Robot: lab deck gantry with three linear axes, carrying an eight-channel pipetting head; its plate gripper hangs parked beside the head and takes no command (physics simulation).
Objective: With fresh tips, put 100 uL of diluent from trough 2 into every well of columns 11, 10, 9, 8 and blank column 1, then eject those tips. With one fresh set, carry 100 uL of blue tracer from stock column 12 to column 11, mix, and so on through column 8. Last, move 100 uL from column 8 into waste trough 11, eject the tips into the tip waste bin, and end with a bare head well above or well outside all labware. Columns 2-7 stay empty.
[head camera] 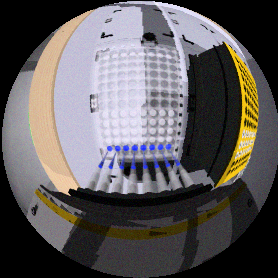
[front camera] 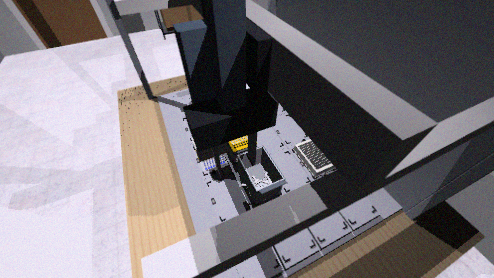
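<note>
In the head camera view the clear plate (head camera: 122, 95) (front camera: 215, 163) lies under the head. Its nearest column (head camera: 134, 148) is blue; the several columns beyond it look bright white, the farther ones greyer. The head's row of tips (head camera: 145, 175) shows blue in the narrow lower ends, which reach to the blue column; whether they are inside the wells I cannot tell. The yellow tip rack (front camera: 239, 144) (head camera: 248, 107) stands beside the plate. The grey waste bin (front camera: 272, 187) holds loose white tips. My parked gripper (front camera: 237, 167) hangs open, its thin fingers apart with nothing between them. The head's dark body hides its tips in the front view.
A white-rimmed labware with dark slots (front camera: 314, 156) stands right of the bin, partly behind the dark gantry beam (front camera: 330, 110). A pale frame bar (front camera: 270, 220) crosses the front. A dark block (head camera: 206, 115) stands between plate and rack in the head camera view.
</note>
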